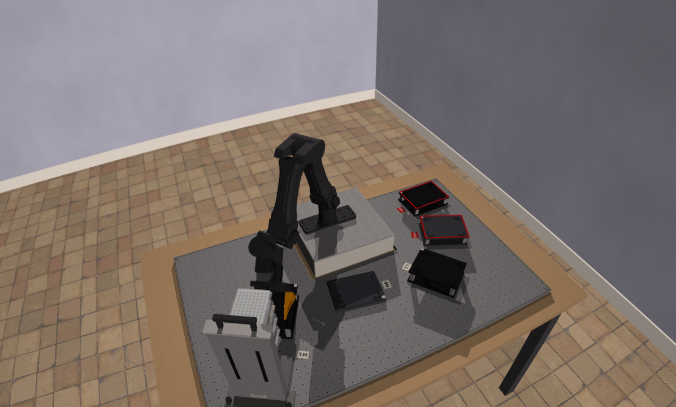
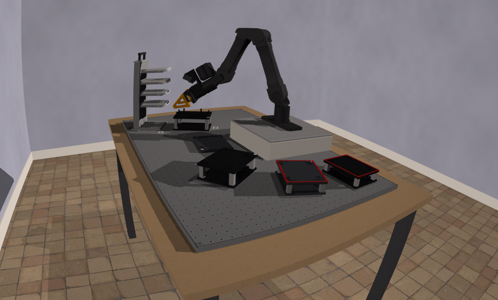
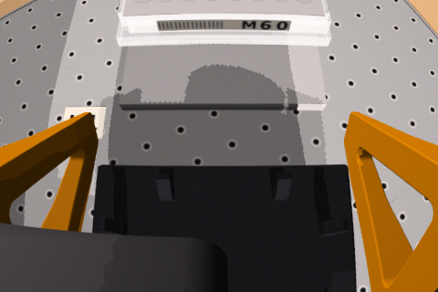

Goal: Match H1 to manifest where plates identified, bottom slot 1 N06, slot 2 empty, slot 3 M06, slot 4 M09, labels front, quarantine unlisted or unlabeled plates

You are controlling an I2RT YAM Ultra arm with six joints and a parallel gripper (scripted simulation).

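The black regrip nest RG is 7 cm behind my hand, 4 cm to the left of it and 5 cm below it. The rest, counted from my hand: flat recovery nest N6 (4 cm behind, 30 cm to the left, 10 cm below); then H1 deck label (10 cm ahead, 6 cm to the left, 11 cm below); then plate hotel H1 (16 cm ahead, 9 cm to the right, 5 cm above).
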